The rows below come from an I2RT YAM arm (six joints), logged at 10 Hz.
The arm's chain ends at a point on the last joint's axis. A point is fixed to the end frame.
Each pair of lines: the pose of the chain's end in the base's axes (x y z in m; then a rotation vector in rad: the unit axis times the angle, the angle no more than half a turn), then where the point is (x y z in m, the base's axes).
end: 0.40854, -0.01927, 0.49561, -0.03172, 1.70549, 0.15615
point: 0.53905 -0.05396 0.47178
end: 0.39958, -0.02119, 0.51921, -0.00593, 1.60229, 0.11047
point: 0.53006 -0.06215 0.50922
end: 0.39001, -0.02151, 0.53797, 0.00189, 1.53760, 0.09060
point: 0.52005 -0.06499 0.53663
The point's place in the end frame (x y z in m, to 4 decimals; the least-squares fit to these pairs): 0.0027 -0.0509 0.1273
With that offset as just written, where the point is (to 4 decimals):
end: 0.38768, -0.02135, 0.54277, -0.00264, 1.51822, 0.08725
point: 0.5177 -0.0648 0.5442
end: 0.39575, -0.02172, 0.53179, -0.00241, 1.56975, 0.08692
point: 0.5257 -0.0651 0.5266
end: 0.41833, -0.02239, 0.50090, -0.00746, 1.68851, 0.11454
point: 0.5477 -0.0627 0.4798
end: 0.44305, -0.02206, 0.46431, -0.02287, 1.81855, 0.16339
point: 0.5701 -0.0565 0.4258
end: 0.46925, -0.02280, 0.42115, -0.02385, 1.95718, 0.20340
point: 0.5904 -0.0532 0.3646
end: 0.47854, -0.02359, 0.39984, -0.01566, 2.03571, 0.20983
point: 0.5949 -0.0537 0.3339
